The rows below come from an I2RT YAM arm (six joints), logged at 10 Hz.
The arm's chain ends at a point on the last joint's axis. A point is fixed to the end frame.
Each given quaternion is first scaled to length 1.
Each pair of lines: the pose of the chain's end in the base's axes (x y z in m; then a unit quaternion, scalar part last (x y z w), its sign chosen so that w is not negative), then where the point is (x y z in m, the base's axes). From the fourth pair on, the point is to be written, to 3 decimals.
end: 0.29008, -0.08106, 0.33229, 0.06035, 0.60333, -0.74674, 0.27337
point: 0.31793 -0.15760 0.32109
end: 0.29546, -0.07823, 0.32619, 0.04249, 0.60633, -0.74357, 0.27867
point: 0.32546 -0.15388 0.31452
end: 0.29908, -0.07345, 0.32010, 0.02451, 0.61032, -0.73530, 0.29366
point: 0.33263 -0.14748 0.30776
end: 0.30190, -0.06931, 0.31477, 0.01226, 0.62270, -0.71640, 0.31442
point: 0.340 -0.141 0.300
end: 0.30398, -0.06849, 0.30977, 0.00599, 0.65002, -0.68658, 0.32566
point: 0.345 -0.137 0.290
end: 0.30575, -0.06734, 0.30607, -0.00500, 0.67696, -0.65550, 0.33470
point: 0.349 -0.132 0.280
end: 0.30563, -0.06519, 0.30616, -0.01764, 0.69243, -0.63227, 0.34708
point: 0.352 -0.127 0.277
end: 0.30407, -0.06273, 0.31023, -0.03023, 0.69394, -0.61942, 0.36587
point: 0.353 -0.122 0.281
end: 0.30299, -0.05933, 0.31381, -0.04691, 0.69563, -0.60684, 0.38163
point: 0.355 -0.115 0.284
